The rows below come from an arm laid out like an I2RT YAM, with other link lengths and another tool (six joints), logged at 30 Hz.
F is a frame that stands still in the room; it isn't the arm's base.
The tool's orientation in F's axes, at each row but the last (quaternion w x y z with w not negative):
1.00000 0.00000 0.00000 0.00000
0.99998 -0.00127 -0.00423 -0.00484
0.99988 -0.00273 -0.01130 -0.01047
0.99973 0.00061 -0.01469 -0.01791
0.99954 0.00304 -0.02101 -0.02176
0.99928 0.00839 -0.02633 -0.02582
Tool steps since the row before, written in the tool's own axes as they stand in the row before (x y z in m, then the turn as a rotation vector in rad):
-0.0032 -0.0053 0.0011 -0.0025 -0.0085 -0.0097
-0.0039 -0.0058 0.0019 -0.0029 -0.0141 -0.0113
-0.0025 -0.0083 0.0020 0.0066 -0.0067 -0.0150
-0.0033 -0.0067 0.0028 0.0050 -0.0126 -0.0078
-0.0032 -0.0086 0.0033 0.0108 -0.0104 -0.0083
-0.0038 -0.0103 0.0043 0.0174 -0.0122 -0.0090
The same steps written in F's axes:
-0.0032 -0.0053 0.0011 -0.0025 -0.0085 -0.0097
-0.0040 -0.0058 0.0019 -0.0029 -0.0141 -0.0113
-0.0027 -0.0082 0.0020 0.0068 -0.0069 -0.0148
-0.0036 -0.0066 0.0027 0.0048 -0.0128 -0.0077
-0.0037 -0.0085 0.0031 0.0107 -0.0108 -0.0079
-0.0045 -0.0102 0.0039 0.0172 -0.0129 -0.0083

